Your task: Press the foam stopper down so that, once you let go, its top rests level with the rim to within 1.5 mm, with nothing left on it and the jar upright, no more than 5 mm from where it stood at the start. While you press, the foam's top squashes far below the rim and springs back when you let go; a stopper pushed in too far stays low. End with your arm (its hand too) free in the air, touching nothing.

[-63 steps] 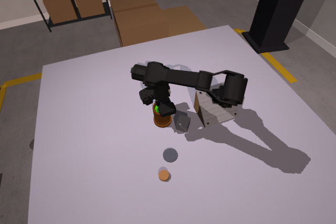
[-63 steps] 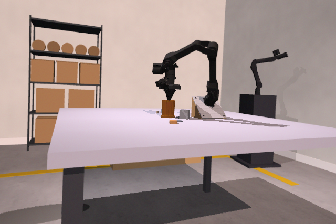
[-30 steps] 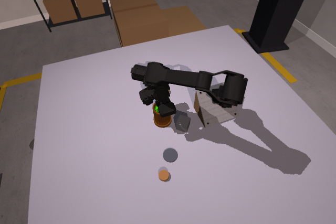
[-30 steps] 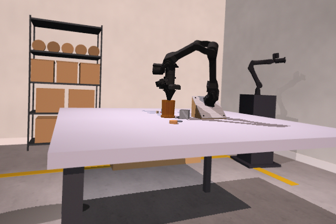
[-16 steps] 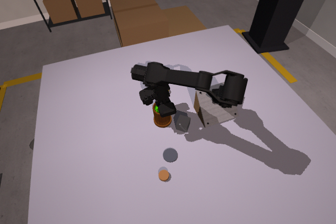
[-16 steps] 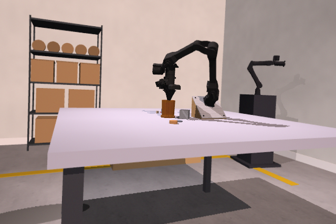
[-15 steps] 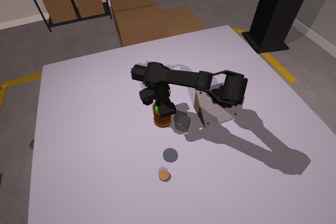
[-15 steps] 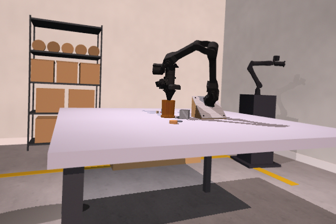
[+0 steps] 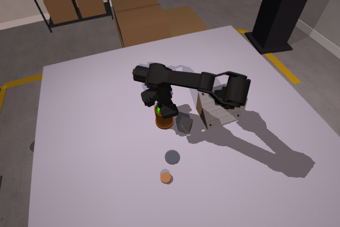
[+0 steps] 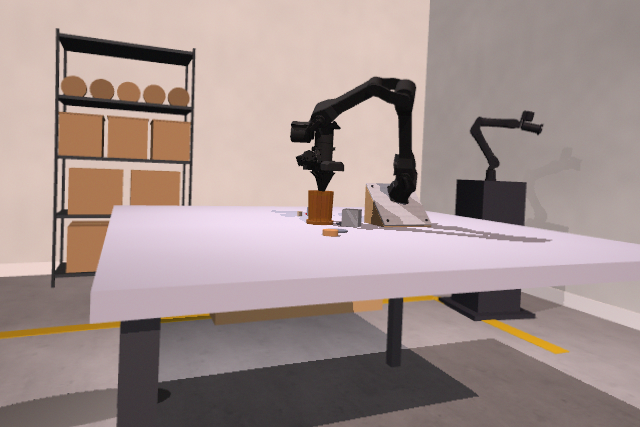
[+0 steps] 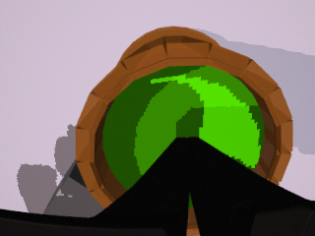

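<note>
My gripper is now 4 cm above the bright green foam stopper. Also, from my hand: orange disc (26 cm to the left, 12 cm below, 4 cm ahead); then grey cube (10 cm below, 8 cm behind, 5 cm to the left); then dark grey disc (18 cm to the left, 12 cm below).
</note>
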